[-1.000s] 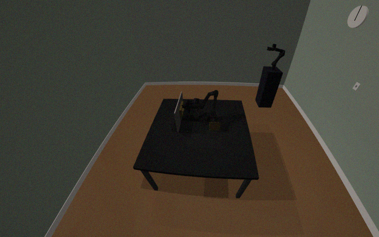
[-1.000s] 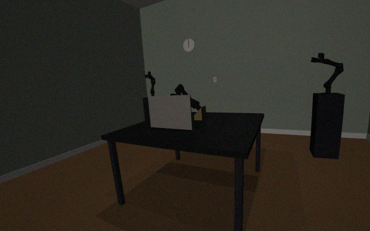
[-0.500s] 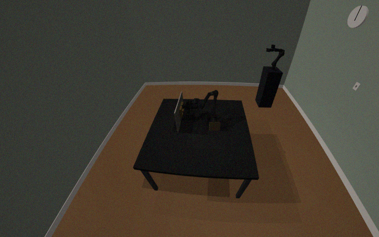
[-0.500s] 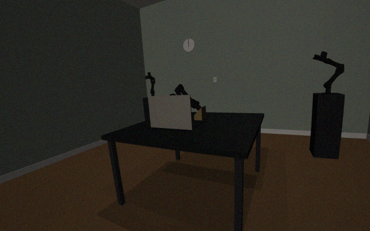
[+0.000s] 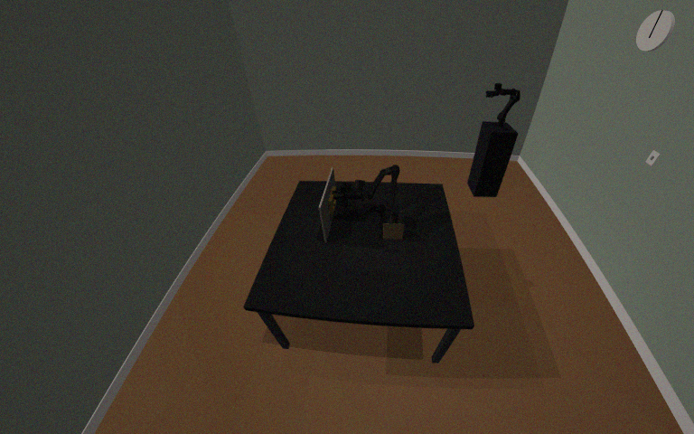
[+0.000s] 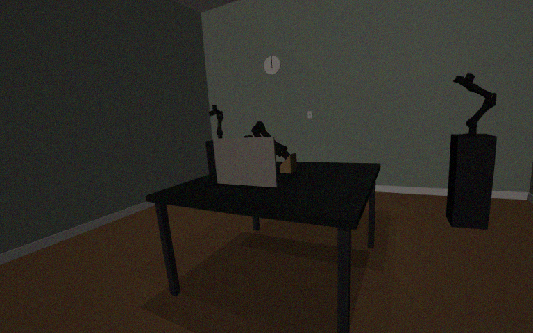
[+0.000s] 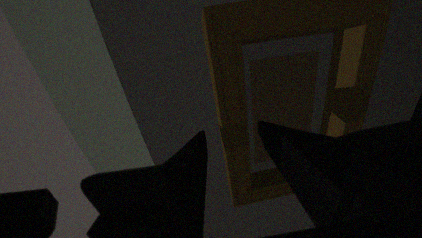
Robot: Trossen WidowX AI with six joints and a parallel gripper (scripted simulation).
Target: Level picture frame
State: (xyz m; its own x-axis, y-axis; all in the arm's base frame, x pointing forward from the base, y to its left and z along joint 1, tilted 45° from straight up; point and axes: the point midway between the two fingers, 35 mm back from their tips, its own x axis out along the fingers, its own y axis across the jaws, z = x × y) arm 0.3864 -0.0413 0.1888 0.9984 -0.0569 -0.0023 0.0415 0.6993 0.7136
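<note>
Now: gripper tip 50 mm above the picture frame and 10 mm short of it. The rest, counted from my gripper tip: wall panel (70 mm below, 20 mm ahead, 10 mm to the left).
</note>
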